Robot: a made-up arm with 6 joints. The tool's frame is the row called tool.
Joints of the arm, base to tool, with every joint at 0 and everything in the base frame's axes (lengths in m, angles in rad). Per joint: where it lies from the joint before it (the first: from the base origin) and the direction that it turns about. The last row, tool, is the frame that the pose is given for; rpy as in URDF.
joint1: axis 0 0 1 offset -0.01 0.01 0.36
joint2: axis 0.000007 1 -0.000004 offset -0.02 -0.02 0.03
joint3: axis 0.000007 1 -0.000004 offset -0.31 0.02 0.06
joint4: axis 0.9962 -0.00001 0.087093 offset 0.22 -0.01 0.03
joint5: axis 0.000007 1 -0.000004 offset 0.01 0.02 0
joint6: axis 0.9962 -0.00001 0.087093 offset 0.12 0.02 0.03
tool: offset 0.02 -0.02 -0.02 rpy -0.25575 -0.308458 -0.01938
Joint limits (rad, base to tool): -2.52..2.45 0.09..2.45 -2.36..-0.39 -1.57..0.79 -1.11..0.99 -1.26..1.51
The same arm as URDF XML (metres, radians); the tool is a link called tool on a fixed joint. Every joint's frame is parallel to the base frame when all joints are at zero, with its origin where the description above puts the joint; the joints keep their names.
<robot name="arm">
<link name="base_link"/>
<link name="link1"/>
<link name="link2"/>
<link name="link3"/>
<link name="link4"/>
<link name="link5"/>
<link name="link6"/>
<link name="tool"/>
<joint name="joint1" type="revolute"><parent link="base_link"/><child link="link1"/><origin xyz="-0.0100 0.0100 0.3600" rpy="0.0000 0.0000 0.0000"/><axis xyz="0 0 1"/><limit lower="-2.5200" upper="2.4500"/></joint>
<joint name="joint2" type="revolute"><parent link="link1"/><child link="link2"/><origin xyz="-0.0200 -0.0200 0.0300" rpy="0.0000 0.0000 0.0000"/><axis xyz="0 1 0"/><limit lower="0.0900" upper="2.4500"/></joint>
<joint name="joint3" type="revolute"><parent link="link2"/><child link="link3"/><origin xyz="-0.3100 0.0200 0.0600" rpy="0.0000 0.0000 0.0000"/><axis xyz="0 1 0"/><limit lower="-2.3600" upper="-0.3900"/></joint>
<joint name="joint4" type="revolute"><parent link="link3"/><child link="link4"/><origin xyz="0.2200 -0.0100 0.0300" rpy="0.0000 0.0000 0.0000"/><axis xyz="0.9962 0 0.0871"/><limit lower="-1.5700" upper="0.7900"/></joint>
<joint name="joint5" type="revolute"><parent link="link4"/><child link="link5"/><origin xyz="0.0100 0.0200 0.0000" rpy="0.0000 0.0000 0.0000"/><axis xyz="0 1 0"/><limit lower="-1.1100" upper="0.9900"/></joint>
<joint name="joint6" type="revolute"><parent link="link5"/><child link="link6"/><origin xyz="0.1200 0.0200 0.0300" rpy="0.0000 0.0000 0.0000"/><axis xyz="0.9962 0 0.0871"/><limit lower="-1.2600" upper="1.5100"/></joint>
<joint name="tool_fixed" type="fixed"><parent link="link6"/><child link="tool"/><origin xyz="0.0200 -0.0200 -0.0200" rpy="-0.2557 -0.3085 -0.0194"/></joint>
</robot>

